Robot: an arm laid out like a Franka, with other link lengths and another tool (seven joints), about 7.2 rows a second.
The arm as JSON. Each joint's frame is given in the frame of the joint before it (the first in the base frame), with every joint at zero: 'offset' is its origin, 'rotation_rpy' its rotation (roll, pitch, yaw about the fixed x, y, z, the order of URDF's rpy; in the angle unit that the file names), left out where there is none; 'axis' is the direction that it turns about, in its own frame. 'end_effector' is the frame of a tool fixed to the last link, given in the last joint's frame.
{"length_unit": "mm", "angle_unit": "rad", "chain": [
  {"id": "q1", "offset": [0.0, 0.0, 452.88], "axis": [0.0, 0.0, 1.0]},
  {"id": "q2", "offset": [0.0, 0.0, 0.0], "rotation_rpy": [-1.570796, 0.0, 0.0], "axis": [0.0, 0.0, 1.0]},
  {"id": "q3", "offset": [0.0, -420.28, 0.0], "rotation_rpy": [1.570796, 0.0, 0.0], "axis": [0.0, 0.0, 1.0]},
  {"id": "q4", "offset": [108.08, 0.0, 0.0], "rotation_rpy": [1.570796, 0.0, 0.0], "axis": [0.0, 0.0, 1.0]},
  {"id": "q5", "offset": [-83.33, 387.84, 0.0], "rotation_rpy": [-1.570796, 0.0, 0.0], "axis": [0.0, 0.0, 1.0]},
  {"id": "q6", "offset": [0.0, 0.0, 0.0], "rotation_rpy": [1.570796, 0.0, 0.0], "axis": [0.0, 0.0, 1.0]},
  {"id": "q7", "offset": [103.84, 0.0, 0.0], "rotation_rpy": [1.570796, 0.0, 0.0], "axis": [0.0, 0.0, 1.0]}
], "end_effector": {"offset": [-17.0, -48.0, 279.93], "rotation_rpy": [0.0, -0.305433, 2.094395]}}
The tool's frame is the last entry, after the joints.
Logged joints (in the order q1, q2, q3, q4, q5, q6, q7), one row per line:
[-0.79 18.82 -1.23 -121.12 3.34 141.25 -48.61]
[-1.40 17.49 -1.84 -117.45 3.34 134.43 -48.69]
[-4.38 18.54 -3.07 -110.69 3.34 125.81 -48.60]
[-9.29 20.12 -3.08 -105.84 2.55 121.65 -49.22]
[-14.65 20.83 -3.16 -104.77 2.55 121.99 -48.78]
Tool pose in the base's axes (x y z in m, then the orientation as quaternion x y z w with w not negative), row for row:
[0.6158 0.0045 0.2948 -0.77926 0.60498 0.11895 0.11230]
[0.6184 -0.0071 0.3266 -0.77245 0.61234 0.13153 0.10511]
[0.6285 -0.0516 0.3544 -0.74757 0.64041 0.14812 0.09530]
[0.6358 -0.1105 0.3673 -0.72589 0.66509 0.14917 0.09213]
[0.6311 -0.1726 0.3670 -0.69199 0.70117 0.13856 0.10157]
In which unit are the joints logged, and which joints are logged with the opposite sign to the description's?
The joints are logged in degrees. Opposite sign: none.
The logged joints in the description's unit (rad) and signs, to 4 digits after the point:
[-0.0138 0.3285 -0.0215 -2.1139 0.0583 2.4653 -0.8484]
[-0.0244 0.3053 -0.0321 -2.0499 0.0583 2.3462 -0.8498]
[-0.0764 0.3236 -0.0536 -1.9319 0.0583 2.1958 -0.8482]
[-0.1621 0.3512 -0.0538 -1.8473 0.0445 2.1232 -0.8591]
[-0.2557 0.3636 -0.0552 -1.8286 0.0445 2.1291 -0.8514]

